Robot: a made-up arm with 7 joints.
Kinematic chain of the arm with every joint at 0, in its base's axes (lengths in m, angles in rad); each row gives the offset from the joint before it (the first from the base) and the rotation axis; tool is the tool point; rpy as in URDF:
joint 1: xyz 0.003 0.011 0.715 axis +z
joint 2: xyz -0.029 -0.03 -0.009 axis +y
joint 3: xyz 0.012 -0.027 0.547 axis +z
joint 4: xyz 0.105 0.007 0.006 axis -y
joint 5: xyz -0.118 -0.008 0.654 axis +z
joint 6: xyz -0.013 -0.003 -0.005 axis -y
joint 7: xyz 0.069 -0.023 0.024 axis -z
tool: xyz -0.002 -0.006 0.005 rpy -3.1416 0 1.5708
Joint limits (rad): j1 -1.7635..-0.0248 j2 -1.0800..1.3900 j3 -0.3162..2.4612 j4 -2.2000..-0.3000 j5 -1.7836..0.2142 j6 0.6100..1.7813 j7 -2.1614..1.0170
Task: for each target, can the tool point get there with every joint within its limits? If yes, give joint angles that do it. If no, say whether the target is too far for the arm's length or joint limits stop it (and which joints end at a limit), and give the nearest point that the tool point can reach.
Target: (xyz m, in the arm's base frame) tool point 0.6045 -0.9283 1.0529
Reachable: yes | joints -1.4122 0.8105 0.8762 -1.0550 -0.0316 0.8431 -0.9026
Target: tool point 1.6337 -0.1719 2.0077
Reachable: no: too far | nearest point 1.0021 -0.1228 1.5127 | short by 0.804 m
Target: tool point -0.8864 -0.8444 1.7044
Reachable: no: too far | nearest point -0.4581 -0.7545 1.5408 | short by 0.467 m
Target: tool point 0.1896 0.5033 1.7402
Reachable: yes | joints -0.3831 0.4254 2.2091 -1.2016 -1.5308 0.8695 0.5552
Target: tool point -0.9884 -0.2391 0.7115
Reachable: no: joint limits stop it (at a limit: joint 1, joint 2, joint 3, joint 5, joint 6, joint 7) | nearest point -1.2447 0.1695 1.0097 | short by 0.567 m
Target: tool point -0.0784 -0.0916 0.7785
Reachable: no: joint limits stop it (at a limit: joint 1, joint 4, joint 5, joint 6) | nearest point -0.1953 -0.6219 1.0494 | short by 0.607 m
